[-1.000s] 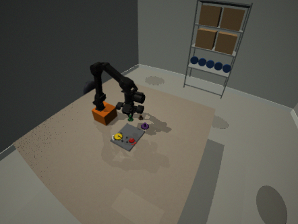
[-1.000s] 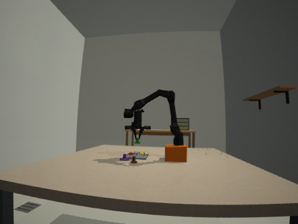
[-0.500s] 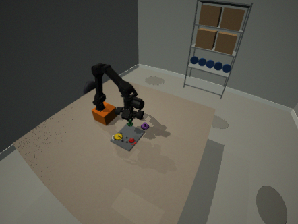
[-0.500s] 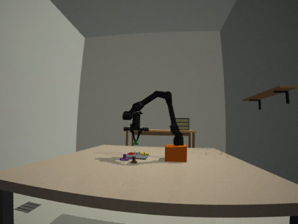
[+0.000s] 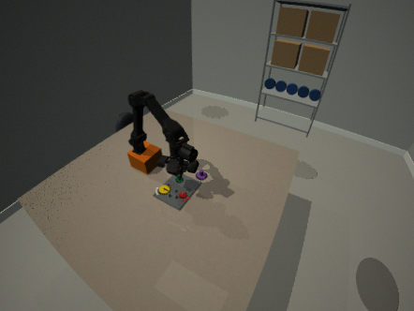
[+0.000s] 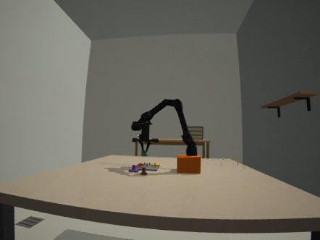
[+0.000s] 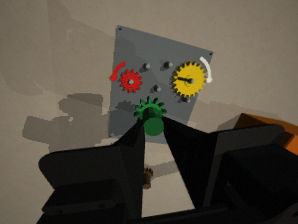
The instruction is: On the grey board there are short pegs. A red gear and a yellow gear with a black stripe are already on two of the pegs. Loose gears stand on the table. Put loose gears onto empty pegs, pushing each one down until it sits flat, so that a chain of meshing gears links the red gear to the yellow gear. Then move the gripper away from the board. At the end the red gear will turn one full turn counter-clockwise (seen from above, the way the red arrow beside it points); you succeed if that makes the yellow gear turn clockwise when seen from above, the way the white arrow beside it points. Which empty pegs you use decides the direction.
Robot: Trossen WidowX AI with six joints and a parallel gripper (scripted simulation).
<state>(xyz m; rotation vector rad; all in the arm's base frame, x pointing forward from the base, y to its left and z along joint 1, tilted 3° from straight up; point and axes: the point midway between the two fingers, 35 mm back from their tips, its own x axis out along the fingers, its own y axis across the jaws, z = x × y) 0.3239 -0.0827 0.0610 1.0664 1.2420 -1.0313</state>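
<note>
My gripper tip is now 9 cm above the red gear, 3 cm to the left of it and 3 cm short of it. Round my gripper tip: red arrow (10 cm below, 6 cm ahead, 4 cm to the right); green gear (1 cm below); yellow gear (9 cm below, 8 cm behind, 4 cm to the right).
</note>
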